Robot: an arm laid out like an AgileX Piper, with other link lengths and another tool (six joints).
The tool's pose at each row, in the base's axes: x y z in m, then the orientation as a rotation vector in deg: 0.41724 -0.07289 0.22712 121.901 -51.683 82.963; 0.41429 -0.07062 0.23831 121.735 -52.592 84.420; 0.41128 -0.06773 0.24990 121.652 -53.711 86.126; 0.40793 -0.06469 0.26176 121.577 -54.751 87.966; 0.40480 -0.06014 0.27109 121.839 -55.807 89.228; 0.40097 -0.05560 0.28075 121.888 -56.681 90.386; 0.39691 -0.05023 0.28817 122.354 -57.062 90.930; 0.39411 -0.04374 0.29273 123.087 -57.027 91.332; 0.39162 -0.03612 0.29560 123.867 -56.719 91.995; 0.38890 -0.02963 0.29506 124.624 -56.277 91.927
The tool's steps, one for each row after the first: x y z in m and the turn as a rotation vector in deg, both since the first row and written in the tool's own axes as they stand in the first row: 0.00899 0.00024 -0.00762 0.608 0.454 1.179; 0.01817 0.00007 -0.01584 1.399 0.894 2.611; 0.02747 0.00004 -0.02448 2.298 1.384 4.040; 0.03405 -0.00116 -0.03301 3.081 1.442 5.289; 0.04077 -0.00187 -0.04212 3.694 1.623 6.347; 0.04512 -0.00295 -0.05108 4.276 1.453 6.869; 0.04683 -0.00565 -0.05886 4.997 1.178 7.079; 0.04673 -0.00933 -0.06654 5.939 1.035 7.211; 0.04373 -0.01197 -0.07235 6.446 0.676 6.968
